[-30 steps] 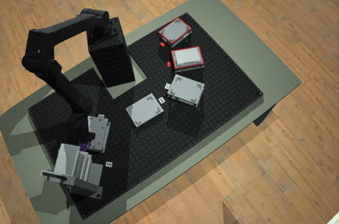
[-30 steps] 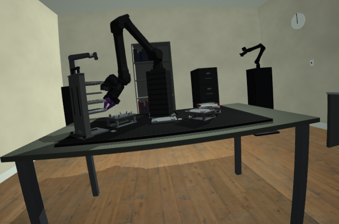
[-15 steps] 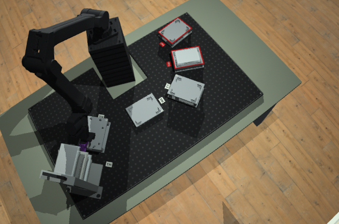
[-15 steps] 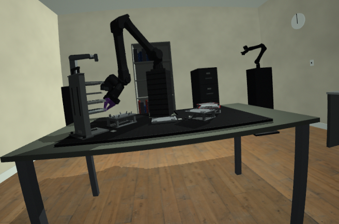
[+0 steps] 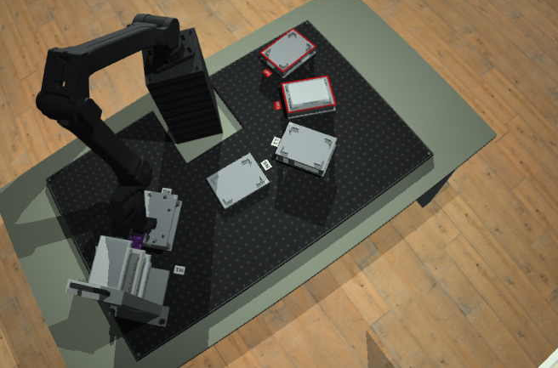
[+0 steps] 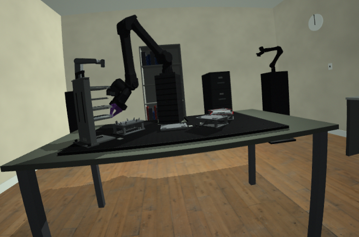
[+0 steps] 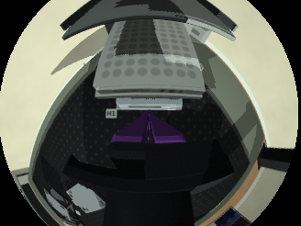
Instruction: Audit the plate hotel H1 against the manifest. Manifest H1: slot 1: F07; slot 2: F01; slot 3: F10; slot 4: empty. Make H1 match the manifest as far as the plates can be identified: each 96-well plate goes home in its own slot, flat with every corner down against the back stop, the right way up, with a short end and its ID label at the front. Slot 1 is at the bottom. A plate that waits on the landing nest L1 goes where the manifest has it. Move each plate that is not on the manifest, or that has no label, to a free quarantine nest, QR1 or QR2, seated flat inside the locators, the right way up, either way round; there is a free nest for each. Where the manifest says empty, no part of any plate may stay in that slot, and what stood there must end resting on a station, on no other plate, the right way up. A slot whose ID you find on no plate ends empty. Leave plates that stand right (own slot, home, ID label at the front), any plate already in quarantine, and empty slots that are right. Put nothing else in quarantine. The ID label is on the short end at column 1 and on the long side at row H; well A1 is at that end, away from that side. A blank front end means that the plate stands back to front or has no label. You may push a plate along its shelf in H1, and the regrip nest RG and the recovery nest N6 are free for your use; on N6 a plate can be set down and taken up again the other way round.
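Right now my hand is 170 mm below the grey 96-well plate, 60 mm short of it and 40 mm to the left of it. Round my hand: plate hotel H1 (120 mm ahead, 90 mm to the right, 50 mm above); then recovery nest N6 (350 mm to the left, 110 mm below, 100 mm behind); then regrip nest RG (90 mm behind, 70 mm to the left, 60 mm below).
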